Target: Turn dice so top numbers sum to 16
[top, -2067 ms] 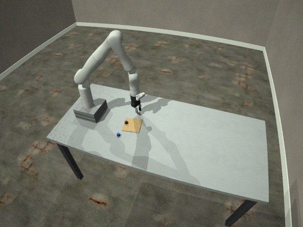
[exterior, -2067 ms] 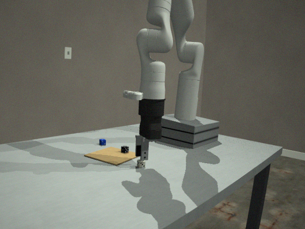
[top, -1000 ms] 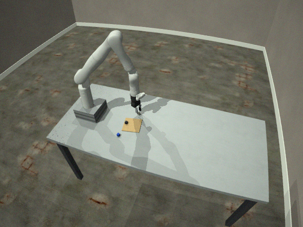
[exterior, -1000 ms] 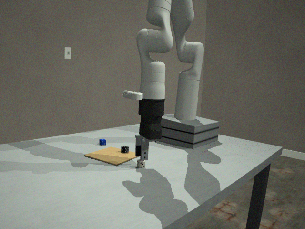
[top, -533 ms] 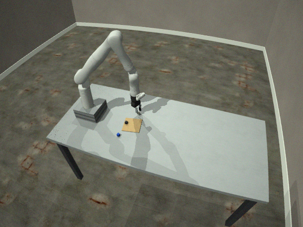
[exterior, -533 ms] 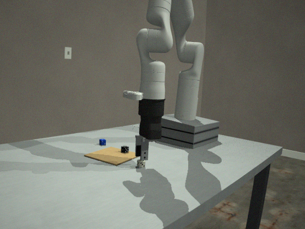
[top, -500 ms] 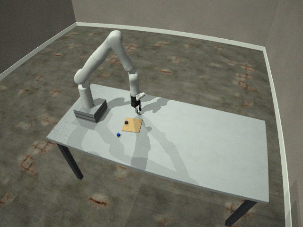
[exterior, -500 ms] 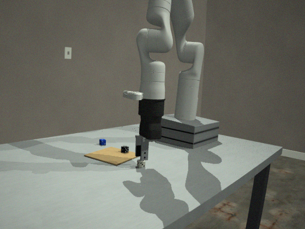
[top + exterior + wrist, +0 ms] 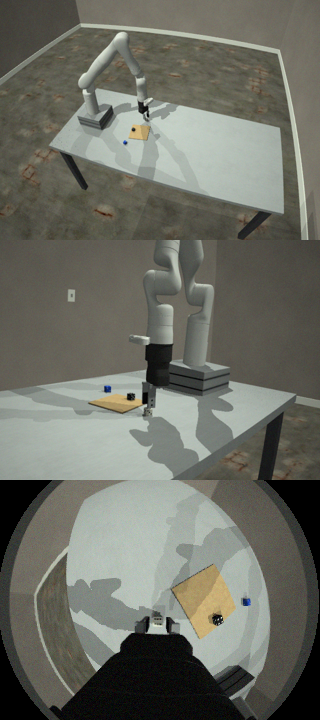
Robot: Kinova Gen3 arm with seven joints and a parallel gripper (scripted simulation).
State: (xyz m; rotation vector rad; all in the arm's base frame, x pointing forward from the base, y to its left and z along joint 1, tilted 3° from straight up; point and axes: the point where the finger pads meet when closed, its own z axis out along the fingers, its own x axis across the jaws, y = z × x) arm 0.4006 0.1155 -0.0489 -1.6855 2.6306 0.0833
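Right now my hand is 30 mm above the white die. Round my hand: tan mat (10 mm behind, 130 mm to the right, 40 mm below); then blue die (70 mm behind, 270 mm to the right, 30 mm below); then black die (60 mm behind, 130 mm to the right, 30 mm below).
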